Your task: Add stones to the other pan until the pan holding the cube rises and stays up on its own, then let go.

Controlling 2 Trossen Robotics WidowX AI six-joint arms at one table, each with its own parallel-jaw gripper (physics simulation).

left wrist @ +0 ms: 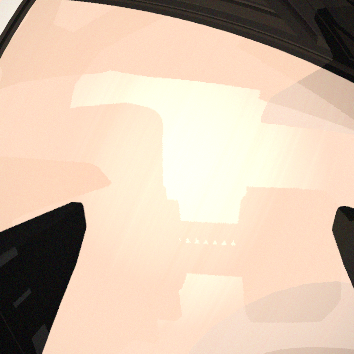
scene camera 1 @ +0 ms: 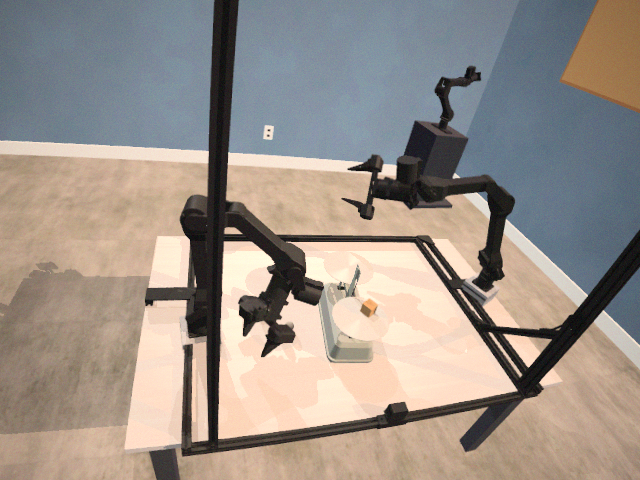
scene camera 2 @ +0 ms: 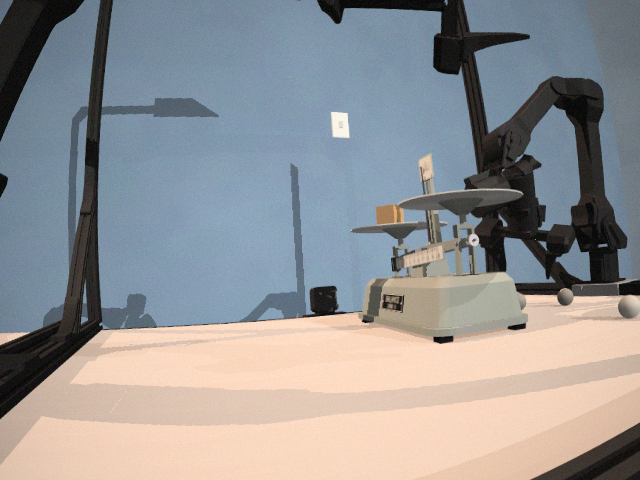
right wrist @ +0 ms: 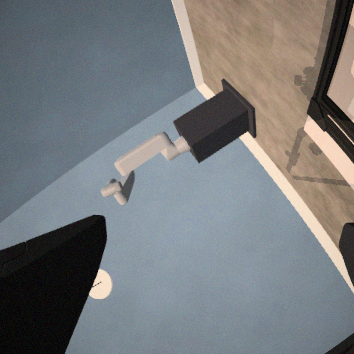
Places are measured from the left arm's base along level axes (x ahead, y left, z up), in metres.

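Where they show: left gripper, fingertip midpoint: (left wrist: 215,218) (scene camera 1: 252,346) (scene camera 2: 526,275); right gripper, fingertip midpoint: (scene camera 1: 344,183) (right wrist: 230,233); left arm's base at its link origin: (scene camera 1: 199,327) (scene camera 2: 605,282); right arm's base at its link origin: (scene camera 1: 482,284).
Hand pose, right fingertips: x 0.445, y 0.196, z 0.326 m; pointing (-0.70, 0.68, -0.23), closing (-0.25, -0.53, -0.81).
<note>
Things, the pixels of their top centre, and the offset from my right fingertips. "*": a spot on its surface instead. Level surfaces: height alone.
- orange cube at its top centre: (scene camera 2: 389,206) (scene camera 1: 370,304) dx -0.028, dy -0.331, dz -0.173 m
- balance scale at its top centre: (scene camera 2: 420,156) (scene camera 1: 361,267) dx -0.033, dy -0.253, dz -0.114 m
- stone at its top centre: (scene camera 2: 517,293) (scene camera 1: 290,322) dx -0.198, dy -0.232, dz -0.320 m
- table at its surface level: dz -0.348 m
- small black box at a spot on its surface: (scene camera 2: 323,299) * dx -0.021, dy -0.548, dz -0.316 m
The orange cube (scene camera 1: 369,307) (scene camera 2: 386,214) sits on one pan (scene camera 1: 351,322) (scene camera 2: 364,228) of the balance scale (scene camera 1: 348,352) (scene camera 2: 454,304). This pan stands lower than the other pan (scene camera 1: 341,263) (scene camera 2: 460,198), on which no stone shows. Round grey stones (scene camera 2: 565,296) (scene camera 2: 629,306) lie on the table at the right in scene camera 2, another partly behind the scale. One stone (scene camera 1: 290,325) shows beside a left finger in scene camera 1. My left gripper (scene camera 1: 254,343) (left wrist: 215,218) is open and empty above the table, left of the scale in scene camera 1. My right gripper (scene camera 1: 346,183) (right wrist: 230,233) is open, empty and raised high.
A black frame (scene camera 1: 305,438) (scene camera 2: 92,155) edges the table (scene camera 1: 149,403) (scene camera 2: 258,444), with a tall post (scene camera 1: 219,129) at the left in scene camera 1. A small black box (scene camera 1: 397,411) (scene camera 2: 323,299) sits on the frame. A dark pedestal (scene camera 1: 436,147) (right wrist: 215,125) bearing another arm stands beyond the table.
</note>
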